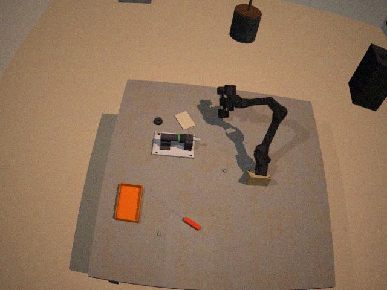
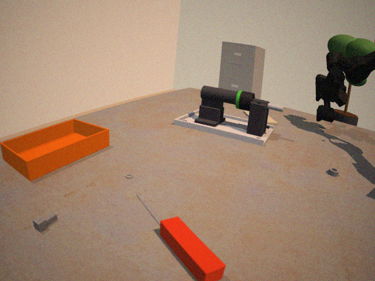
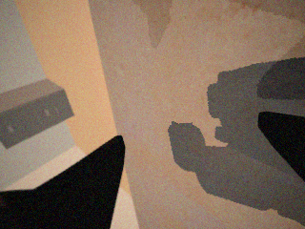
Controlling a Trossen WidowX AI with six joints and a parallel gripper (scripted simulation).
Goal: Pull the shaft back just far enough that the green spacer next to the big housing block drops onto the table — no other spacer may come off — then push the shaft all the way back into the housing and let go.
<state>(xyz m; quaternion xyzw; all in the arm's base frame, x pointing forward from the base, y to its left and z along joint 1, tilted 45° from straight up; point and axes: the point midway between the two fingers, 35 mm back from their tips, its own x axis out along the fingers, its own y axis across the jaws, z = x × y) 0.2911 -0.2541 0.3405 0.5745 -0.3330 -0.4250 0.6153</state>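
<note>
My gripper tip is now 340 mm to the right of the grey shaft, 130 mm short of it and 30 mm below it. From my gripper tip the other things lie so: beige card 170 mm ahead, 160 mm to the left, 50 mm below; then dark sleeve 340 mm to the left, 150 mm ahead, 30 mm above; then green spacer 350 mm to the left, 170 mm ahead, 30 mm above.
</note>
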